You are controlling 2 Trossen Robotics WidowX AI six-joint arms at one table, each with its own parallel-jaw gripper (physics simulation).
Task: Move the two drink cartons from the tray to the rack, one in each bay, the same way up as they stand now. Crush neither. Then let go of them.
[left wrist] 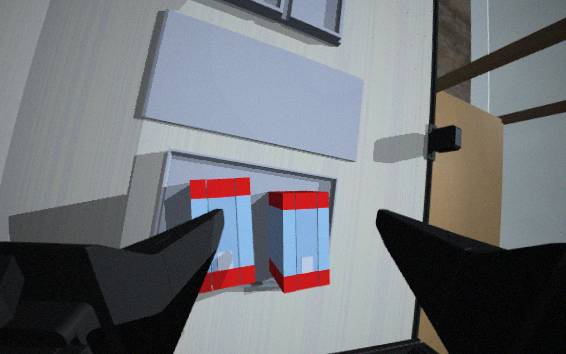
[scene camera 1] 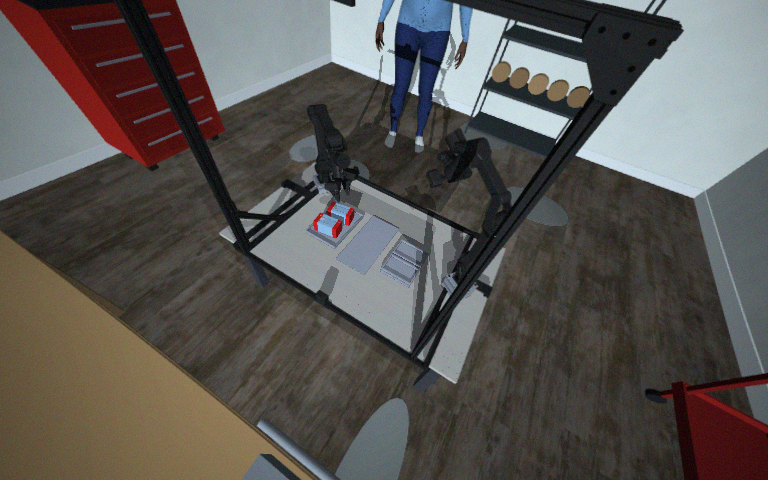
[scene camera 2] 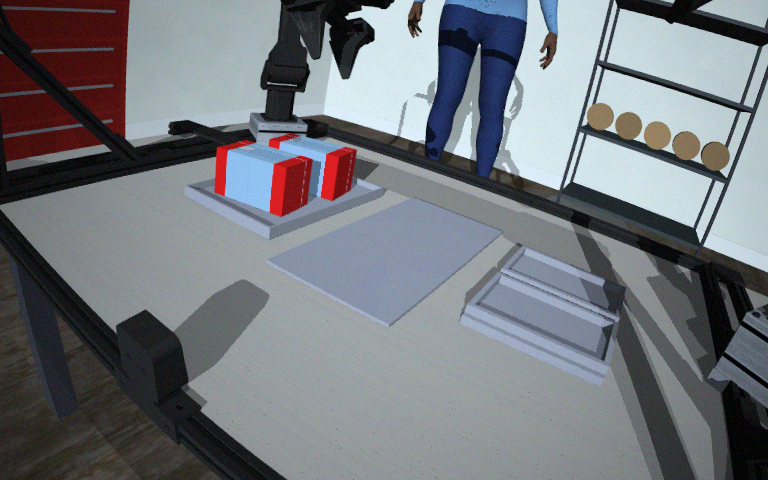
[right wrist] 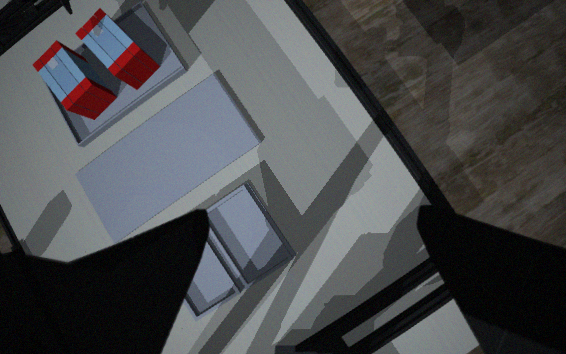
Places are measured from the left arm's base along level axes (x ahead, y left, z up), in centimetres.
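Pixels of known places: left gripper, between the fingertips: (left wrist: 300, 216) (scene camera 1: 343, 198) (scene camera 2: 331, 69) (right wrist: 37, 29); right gripper, between the fingertips: (scene camera 1: 439, 184) (scene camera 2: 650, 13) (right wrist: 312, 218); left arm's base, origin of its link: (scene camera 1: 324, 179) (scene camera 2: 278, 118).
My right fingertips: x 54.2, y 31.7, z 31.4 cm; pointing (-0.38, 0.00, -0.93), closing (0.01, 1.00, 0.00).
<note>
For each thing: its top centre in the pictures, then the offset to it from my right fingertips. "*": a spot on its surface instead.
- grey tray, centre of its top: (left wrist: 256, 224) (scene camera 2: 289, 185) (right wrist: 108, 71) (scene camera 1: 335, 222) dz -35.3, dx -25.0, dy -36.4 cm
- far carton, centre of its top: (left wrist: 223, 233) (scene camera 2: 313, 144) (right wrist: 106, 40) (scene camera 1: 340, 209) dz -29.5, dx -27.7, dy -32.5 cm
- grey two-bay rack, centre of its top: (scene camera 2: 559, 294) (right wrist: 219, 254) (scene camera 1: 405, 260) dz -34.9, dx +9.7, dy -14.5 cm
- black block, a spot on its surface: (scene camera 2: 152, 356) * dz -31.8, dx +14.5, dy -56.5 cm
Two light-blue cartons with red ends lie side by side in the grey tray (scene camera 1: 321, 240) (scene camera 2: 226, 211) (right wrist: 134, 108): the near carton (scene camera 1: 327, 225) (scene camera 2: 249, 175) (left wrist: 310, 235) (right wrist: 75, 80) and the far carton (scene camera 1: 340, 213) (scene camera 2: 294, 148) (left wrist: 245, 230) (right wrist: 117, 45). The grey two-bay rack (scene camera 1: 405, 260) (scene camera 2: 532, 348) (right wrist: 227, 261) has both bays empty. My left gripper (scene camera 1: 342, 191) (scene camera 2: 330, 66) (left wrist: 300, 216) is open above the tray's far side; its left finger covers part of the far carton in its wrist view. My right gripper (right wrist: 312, 218) is open and raised beyond the rack, touching neither carton.
A flat grey plate (scene camera 1: 368, 244) (scene camera 2: 390, 260) (left wrist: 255, 85) (right wrist: 170, 150) lies between tray and rack. A black block (scene camera 2: 152, 356) (left wrist: 445, 138) stands on the table's front edge. Dark frame posts surround the table. A person (scene camera 1: 421, 56) (scene camera 2: 481, 67) stands behind it.
</note>
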